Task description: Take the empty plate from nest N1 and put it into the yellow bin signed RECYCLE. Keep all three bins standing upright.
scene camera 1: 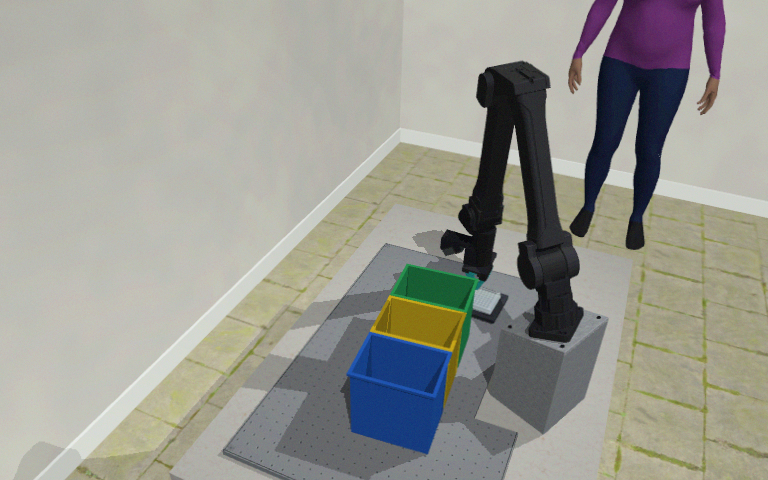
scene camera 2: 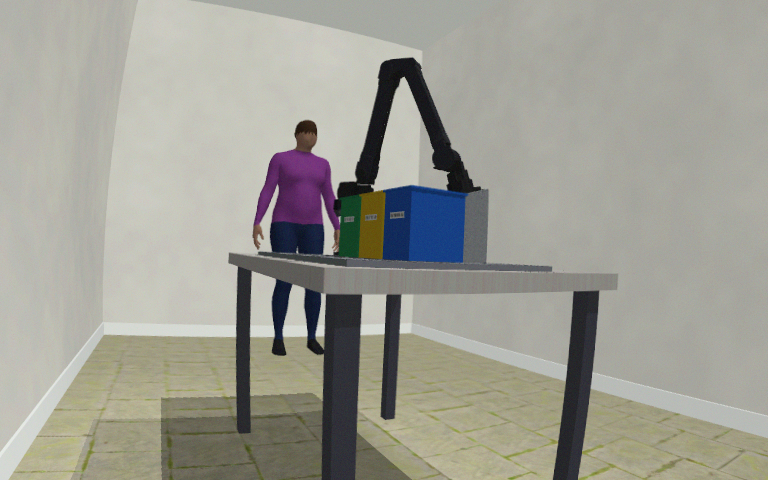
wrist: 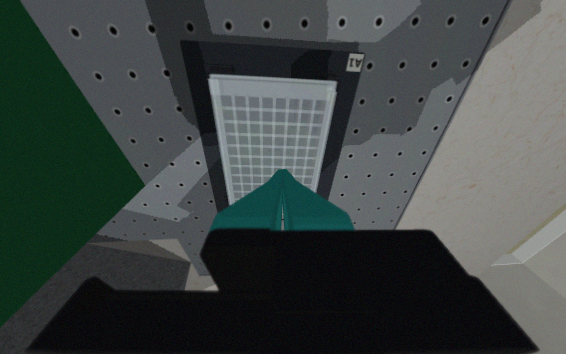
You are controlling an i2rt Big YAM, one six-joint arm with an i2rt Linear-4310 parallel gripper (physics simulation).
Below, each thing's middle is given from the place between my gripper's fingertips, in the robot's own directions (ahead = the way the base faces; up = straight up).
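Yellow bin (scene camera 1: 421, 323): 340 mm to the left of my gripper and 50 mm above it. Dark nest (wrist: 247, 60): 10 mm to the left of my gripper, 30 mm below it. Green bin (scene camera 1: 425, 285): 30 mm ahead of my gripper, 210 mm to the left of it, 50 mm above it. With respect to the gridded plate (wrist: 263, 124), my gripper is 10 mm to the right of it and 20 mm above it.
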